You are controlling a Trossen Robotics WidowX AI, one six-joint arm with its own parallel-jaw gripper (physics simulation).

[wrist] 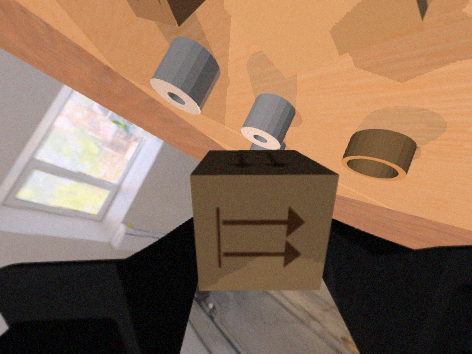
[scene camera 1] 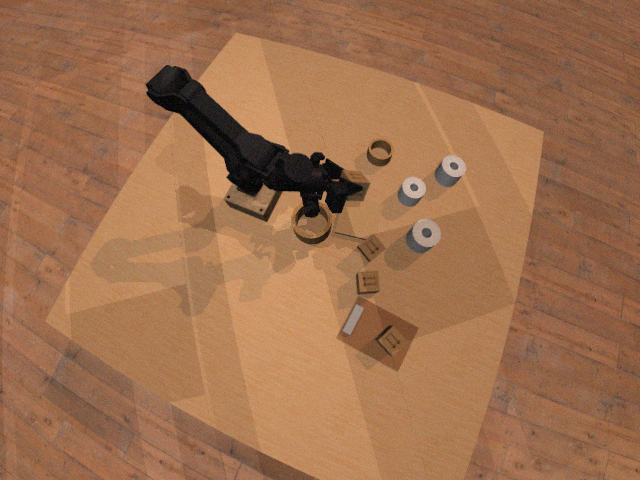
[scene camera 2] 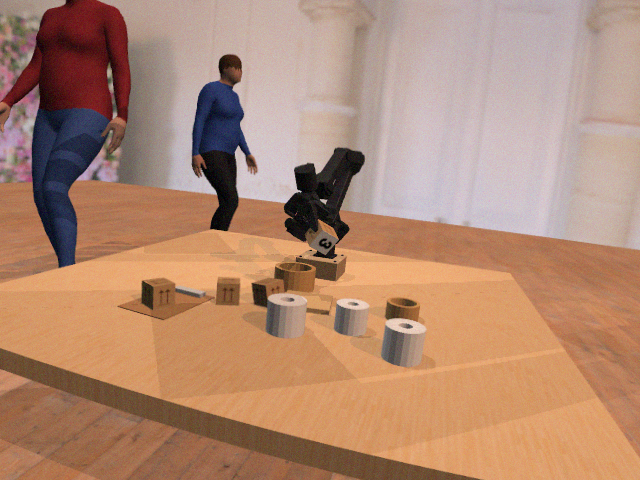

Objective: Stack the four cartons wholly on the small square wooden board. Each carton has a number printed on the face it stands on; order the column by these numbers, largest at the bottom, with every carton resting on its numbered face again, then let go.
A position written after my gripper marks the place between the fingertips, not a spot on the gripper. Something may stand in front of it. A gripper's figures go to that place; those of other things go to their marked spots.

Labels:
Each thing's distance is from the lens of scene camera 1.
my gripper (scene camera 1: 357,182): 0.71 m
flat board (scene camera 1: 366,321): 0.80 m

